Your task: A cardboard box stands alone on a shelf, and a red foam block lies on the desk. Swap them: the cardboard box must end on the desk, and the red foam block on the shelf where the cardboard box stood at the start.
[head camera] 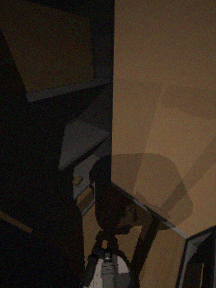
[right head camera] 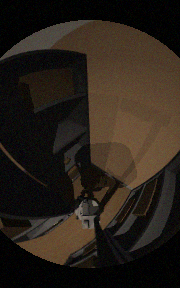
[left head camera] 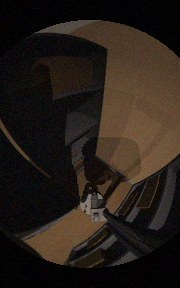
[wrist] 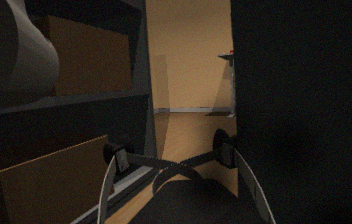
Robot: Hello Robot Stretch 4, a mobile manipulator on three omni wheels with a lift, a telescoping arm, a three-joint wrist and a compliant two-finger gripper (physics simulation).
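Places are measured from the robot's base along level axes (x ahead, y left, z up), in metres.
Where they show: gripper, fingertip midpoint: (right head camera: 72, 217) (left head camera: 79, 211) (wrist: 172, 144).
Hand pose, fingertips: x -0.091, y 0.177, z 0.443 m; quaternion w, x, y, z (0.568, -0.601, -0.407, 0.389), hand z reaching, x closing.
After its pixels a point has its place.
My gripper (wrist: 172, 144) @(y 0.177, x -0.091, z 0.443 m) is open in the wrist view, with nothing between its fingertips. A cardboard box (wrist: 90, 57) (head camera: 55, 42) @(y 0.174, x 0.723, z 1.587 m) (left head camera: 72, 72) @(y 0.179, x 0.717, z 1.556 m) (right head camera: 47, 87) @(y 0.200, x 0.695, z 1.538 m) stands on an upper shelf at the left. In the wrist view another cardboard box (wrist: 57, 182) @(y -0.073, x -0.630, z 0.217 m) stands lower, left of the gripper. Which box is the one named in the task I cannot tell. The red foam block (wrist: 231, 51) @(y 1.960, x -2.613, z 0.953 m) shows as a tiny red spot on the desk (wrist: 225, 56) @(y 1.931, x -2.735, z 0.897 m), far beyond the gripper and partly hidden by a dark panel. In the head views the fingers are too dark and small to make out.
A dark shelf unit (wrist: 150, 107) (head camera: 70, 90) stands close on the left. A dark upright panel (wrist: 295, 110) @(y 0.238, x 0.023, z 0.487 m) stands close on the right in the wrist view. More shelves with boxes (left head camera: 148, 192) @(y -0.681, x 0.017, z 0.666 m) (right head camera: 146, 197) @(y -0.688, x 0.024, z 0.689 m) stand at the lower right of the side head views. A tan wall (head camera: 165, 65) @(y -0.358, x 0.770, z 1.501 m) rises ahead.
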